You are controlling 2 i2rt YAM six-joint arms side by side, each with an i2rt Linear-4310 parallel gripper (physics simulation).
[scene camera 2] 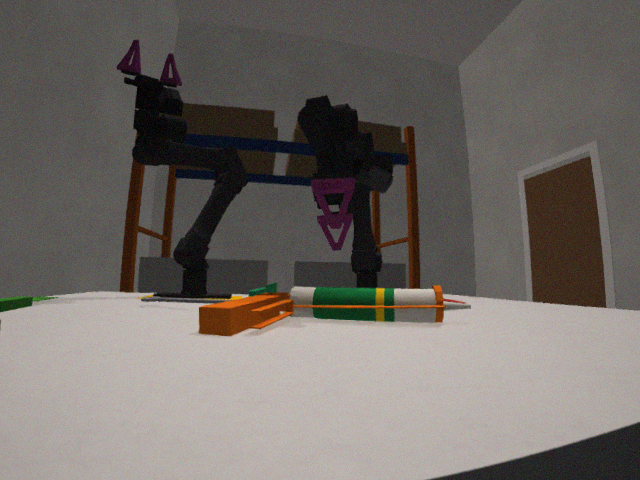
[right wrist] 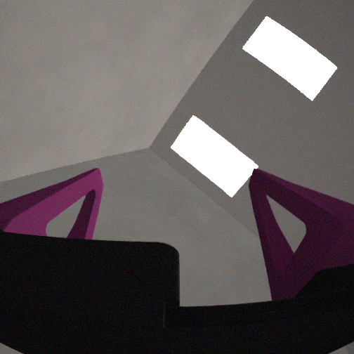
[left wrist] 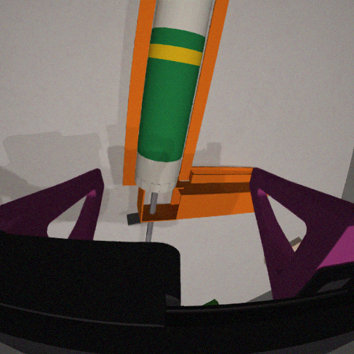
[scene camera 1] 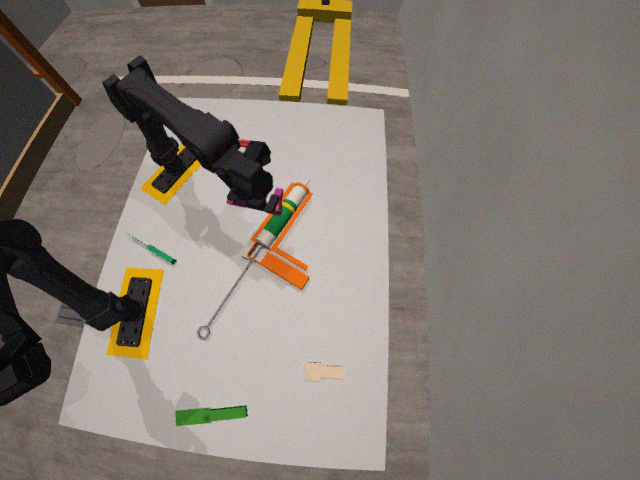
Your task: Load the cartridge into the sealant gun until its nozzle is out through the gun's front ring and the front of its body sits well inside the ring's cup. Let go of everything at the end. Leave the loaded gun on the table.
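Pixels of known places: left gripper, fingertip midpoint: (scene camera 2: 336, 240) (scene camera 1: 265, 209); right gripper, fingertip midpoint: (scene camera 2: 154, 47); left arm's base, origin of the base link: (scene camera 1: 177, 169); right arm's base, origin of the base link: (scene camera 2: 194, 297) (scene camera 1: 135, 311).
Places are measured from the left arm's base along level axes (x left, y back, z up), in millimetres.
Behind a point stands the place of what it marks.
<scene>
The orange sealant gun (scene camera 1: 285, 270) @[x -105, y -547, z 33 mm] (scene camera 2: 222, 319) @[x -93, y -613, z 18 mm] (left wrist: 215, 204) lies on the table, with the green and white cartridge (scene camera 1: 279, 221) @[x 8, y -452, z 47 mm] (scene camera 2: 346, 303) @[x 16, y -465, z 27 mm] (left wrist: 165, 110) lying along its cradle. The nozzle (scene camera 2: 457, 306) @[x 175, y -445, z 24 mm] sticks out through the front ring (scene camera 2: 438, 303) @[x 145, y -468, z 30 mm]. The body's front end meets the ring; how deep it sits in the cup is hard to tell. The rod (scene camera 1: 227, 294) @[x -248, y -442, z 22 mm] (left wrist: 149, 232) runs out behind the gun. My left gripper (scene camera 2: 337, 238) @[x -7, y -429, z 125 mm] (left wrist: 176, 176) is open and empty, fingers down, above the gun's rear half. My right gripper (scene camera 2: 153, 49) @[x -455, y -441, z 607 mm] (right wrist: 175, 176) is open and empty, raised high.
A green-handled tool (scene camera 1: 161, 254) @[x -264, y -197, z 28 mm] lies left of the gun. A bright green block (scene camera 1: 211, 415) @[x -527, y -589, z 16 mm] and a beige piece (scene camera 1: 323, 371) @[x -281, y -778, z 15 mm] lie near the bottom of the table in scene camera 1. A red object (scene camera 1: 244, 142) @[x 216, y -146, z 8 mm] is partly hidden behind the left arm.
</scene>
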